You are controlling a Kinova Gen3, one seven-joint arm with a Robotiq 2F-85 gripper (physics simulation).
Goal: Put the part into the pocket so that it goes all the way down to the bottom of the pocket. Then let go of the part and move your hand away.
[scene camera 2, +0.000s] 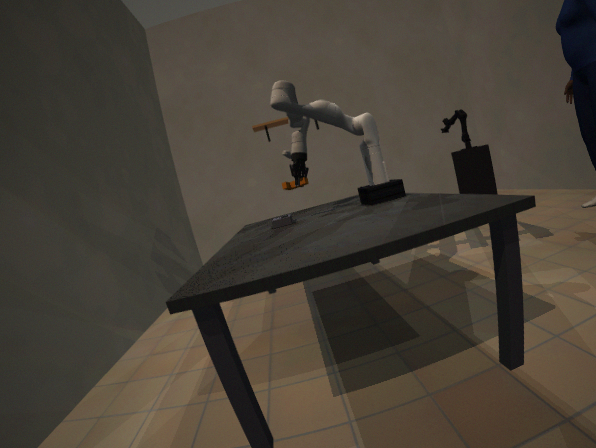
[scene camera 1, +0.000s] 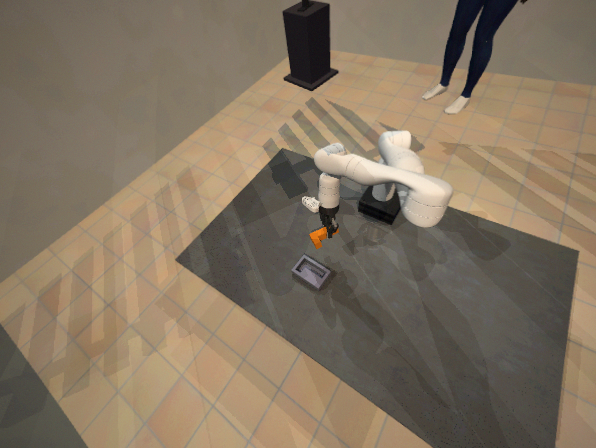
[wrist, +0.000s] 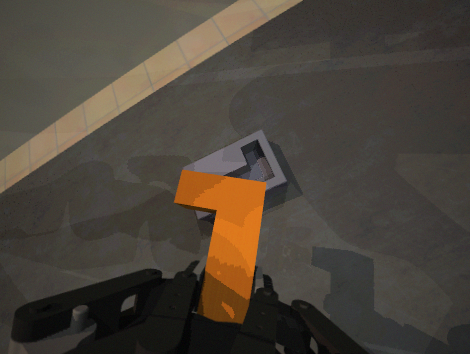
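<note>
The orange L-shaped part is in the air above the table. My gripper is shut on the end of its long leg. In the wrist view the short leg points left at the far end. The grey-lilac block with the L-shaped pocket lies on the table, below the part and apart from it. In the wrist view the block is turned relative to the part, and the part hides the block's lower middle and some of the pocket.
The dark table top bears the block and the arm's black base. The table edge runs beyond the block in the wrist view. A black pedestal and a standing figure are off the table.
</note>
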